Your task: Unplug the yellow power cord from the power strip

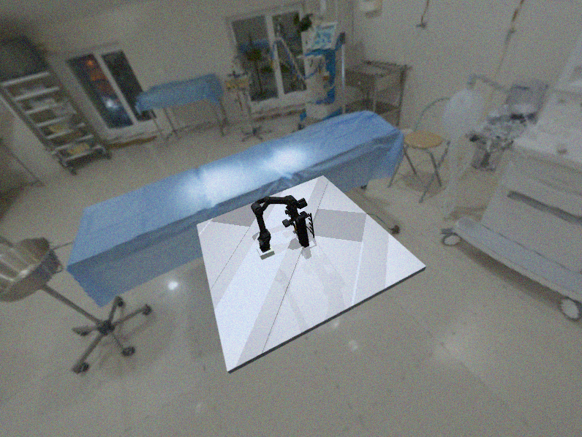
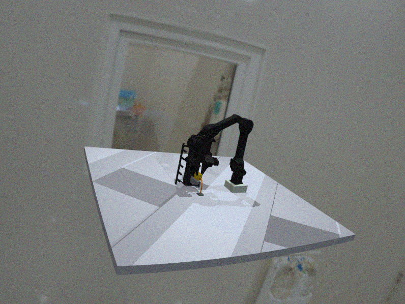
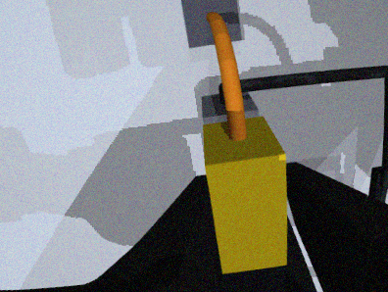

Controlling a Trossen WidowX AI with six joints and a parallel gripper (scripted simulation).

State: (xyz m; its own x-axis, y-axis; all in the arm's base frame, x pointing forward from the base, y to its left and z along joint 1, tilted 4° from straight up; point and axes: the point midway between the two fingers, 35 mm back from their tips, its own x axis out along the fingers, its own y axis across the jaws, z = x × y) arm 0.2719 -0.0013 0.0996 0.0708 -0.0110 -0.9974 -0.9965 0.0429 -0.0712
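Right now my gripper tip is 30 mm to the left of the yellow plug.
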